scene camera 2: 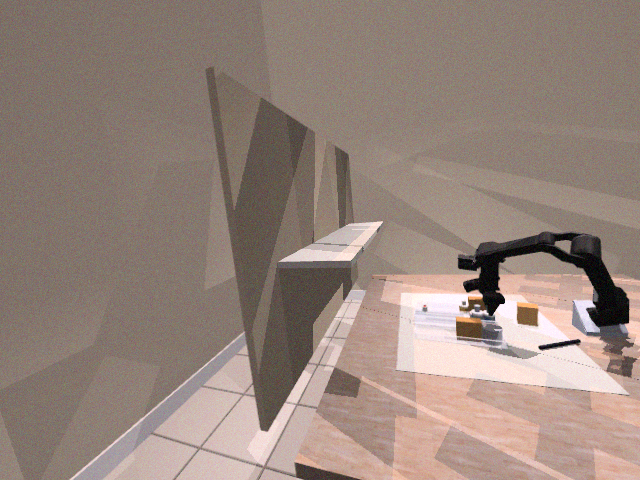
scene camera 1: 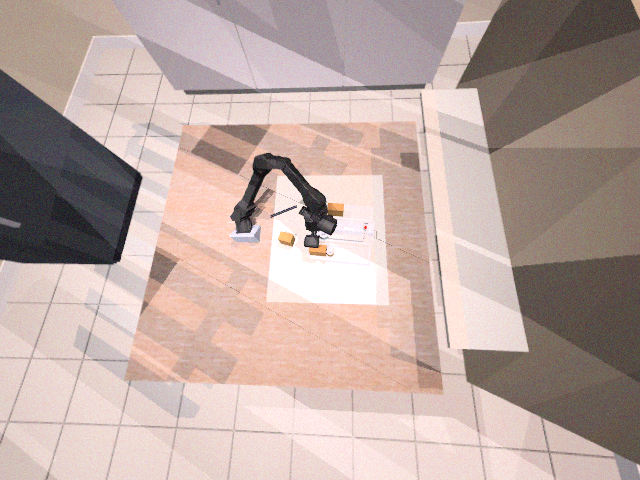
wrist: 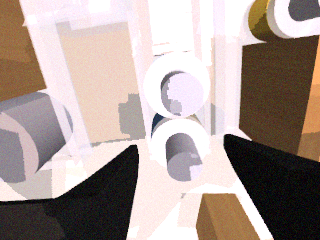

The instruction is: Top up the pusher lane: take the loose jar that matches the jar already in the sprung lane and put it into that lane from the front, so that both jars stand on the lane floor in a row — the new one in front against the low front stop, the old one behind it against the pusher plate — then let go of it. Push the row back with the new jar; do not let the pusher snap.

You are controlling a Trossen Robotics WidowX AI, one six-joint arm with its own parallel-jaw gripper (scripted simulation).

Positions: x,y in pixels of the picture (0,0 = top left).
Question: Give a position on a wall shelf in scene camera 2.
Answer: At 341,249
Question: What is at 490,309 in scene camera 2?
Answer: The gripper.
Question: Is the gripper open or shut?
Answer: Open.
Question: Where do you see a clear pusher lane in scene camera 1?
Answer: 344,227
